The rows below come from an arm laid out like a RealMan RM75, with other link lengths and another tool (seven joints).
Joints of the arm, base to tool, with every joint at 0 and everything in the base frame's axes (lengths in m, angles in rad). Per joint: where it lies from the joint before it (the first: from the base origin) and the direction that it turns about. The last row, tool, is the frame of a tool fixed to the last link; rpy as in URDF.
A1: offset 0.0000 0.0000 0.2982 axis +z
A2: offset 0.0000 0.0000 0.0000 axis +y
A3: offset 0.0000 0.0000 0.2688 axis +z
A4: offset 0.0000 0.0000 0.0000 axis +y
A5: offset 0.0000 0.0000 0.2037 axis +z
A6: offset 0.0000 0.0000 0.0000 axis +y
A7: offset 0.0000 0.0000 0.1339 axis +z
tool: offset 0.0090 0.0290 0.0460 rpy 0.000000 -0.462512 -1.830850
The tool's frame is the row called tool.
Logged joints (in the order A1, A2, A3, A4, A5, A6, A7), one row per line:
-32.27, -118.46, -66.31, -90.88, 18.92, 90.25, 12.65
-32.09, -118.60, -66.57, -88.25, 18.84, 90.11, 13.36
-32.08, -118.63, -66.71, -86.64, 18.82, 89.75, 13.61
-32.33, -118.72, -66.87, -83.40, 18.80, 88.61, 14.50
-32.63, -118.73, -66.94, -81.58, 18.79, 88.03, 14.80
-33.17, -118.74, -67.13, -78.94, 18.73, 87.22, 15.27
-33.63, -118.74, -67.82, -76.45, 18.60, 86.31, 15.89
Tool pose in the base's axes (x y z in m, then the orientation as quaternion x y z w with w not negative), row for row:
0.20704, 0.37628, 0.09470, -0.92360, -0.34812, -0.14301, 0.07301
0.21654, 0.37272, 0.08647, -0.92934, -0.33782, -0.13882, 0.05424
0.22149, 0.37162, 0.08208, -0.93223, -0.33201, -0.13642, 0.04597
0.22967, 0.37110, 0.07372, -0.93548, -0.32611, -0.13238, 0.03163
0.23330, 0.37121, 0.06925, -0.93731, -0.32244, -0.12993, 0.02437
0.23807, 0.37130, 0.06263, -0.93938, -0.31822, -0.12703, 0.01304
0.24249, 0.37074, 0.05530, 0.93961, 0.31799, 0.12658, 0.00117
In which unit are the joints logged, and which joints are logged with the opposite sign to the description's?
The joints are logged in degrees. Opposite sign: A1, A2, A7.
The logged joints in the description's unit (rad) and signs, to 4 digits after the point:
0.5632, 2.0675, -1.1573, -1.5862, 0.3302, 1.5752, -0.2208
0.5601, 2.0700, -1.1619, -1.5403, 0.3288, 1.5727, -0.2332
0.5599, 2.0705, -1.1643, -1.5122, 0.3285, 1.5664, -0.2375
0.5643, 2.0721, -1.1671, -1.4556, 0.3281, 1.5465, -0.2531
0.5695, 2.0722, -1.1683, -1.4238, 0.3279, 1.5364, -0.2583
0.5789, 2.0724, -1.1716, -1.3778, 0.3269, 1.5223, -0.2665
0.5870, 2.0724, -1.1837, -1.3343, 0.3246, 1.5064, -0.2773

